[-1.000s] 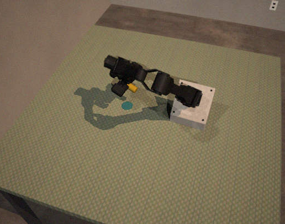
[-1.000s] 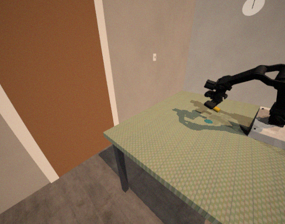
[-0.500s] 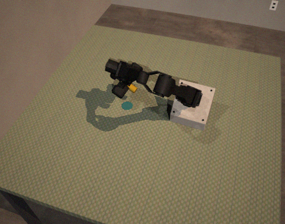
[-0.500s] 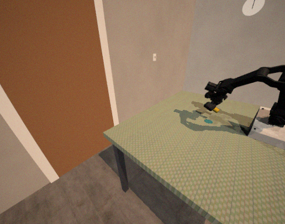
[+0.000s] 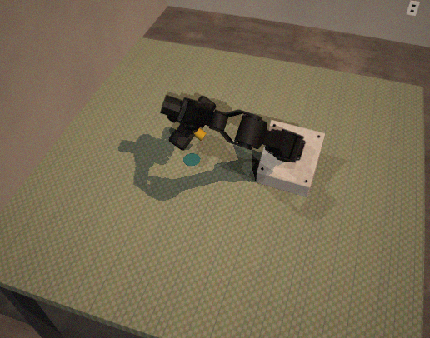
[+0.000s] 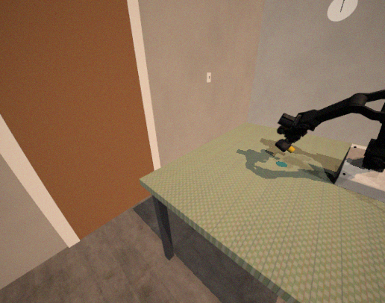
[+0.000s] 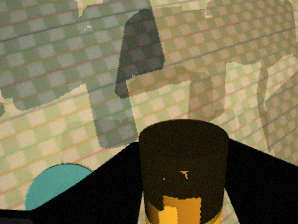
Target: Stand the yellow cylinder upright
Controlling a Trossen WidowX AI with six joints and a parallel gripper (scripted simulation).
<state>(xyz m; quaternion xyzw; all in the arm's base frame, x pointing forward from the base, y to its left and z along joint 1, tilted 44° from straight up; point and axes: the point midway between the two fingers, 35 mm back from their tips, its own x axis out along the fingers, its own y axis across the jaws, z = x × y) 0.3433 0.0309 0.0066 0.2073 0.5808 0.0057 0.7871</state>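
My gripper is now 1 cm past the cyan circle, 4 cm to the right of it and 12 cm above it. Round my hand: yellow tall cylinder 1 cm behind, 1 cm to the right, 3 cm below.
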